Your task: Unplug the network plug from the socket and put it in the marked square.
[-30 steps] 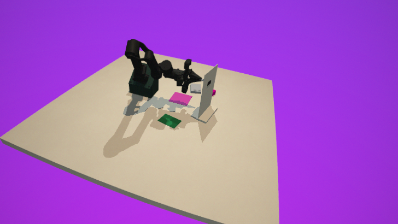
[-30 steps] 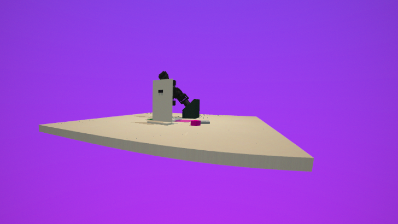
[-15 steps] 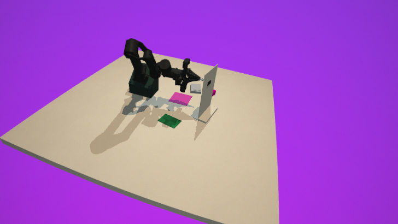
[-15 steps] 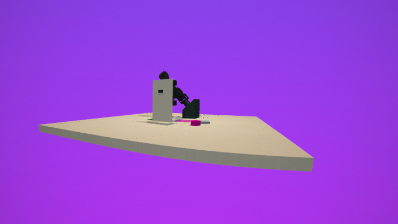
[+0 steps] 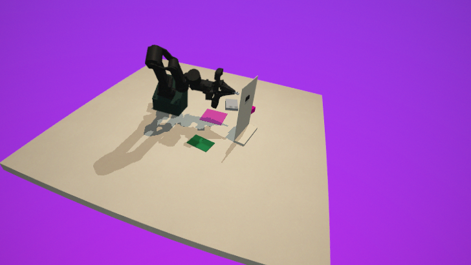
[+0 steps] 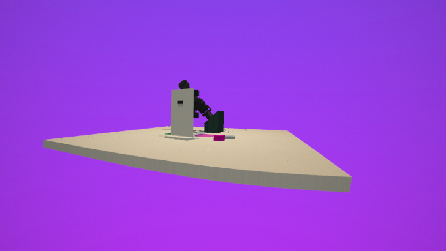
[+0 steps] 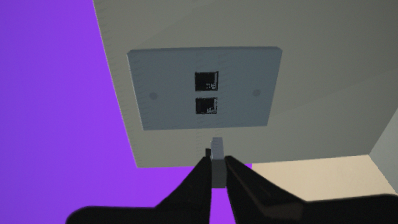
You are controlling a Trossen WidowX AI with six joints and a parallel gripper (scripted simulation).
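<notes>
My gripper tip is 200 mm above the magenta marked square, 120 mm past it and 50 mm to the right of it. Also, from my gripper tip: grey network plug (right at my gripper tip); upright grey panel (80 mm below, 70 mm ahead, 20 mm to the right).
</notes>
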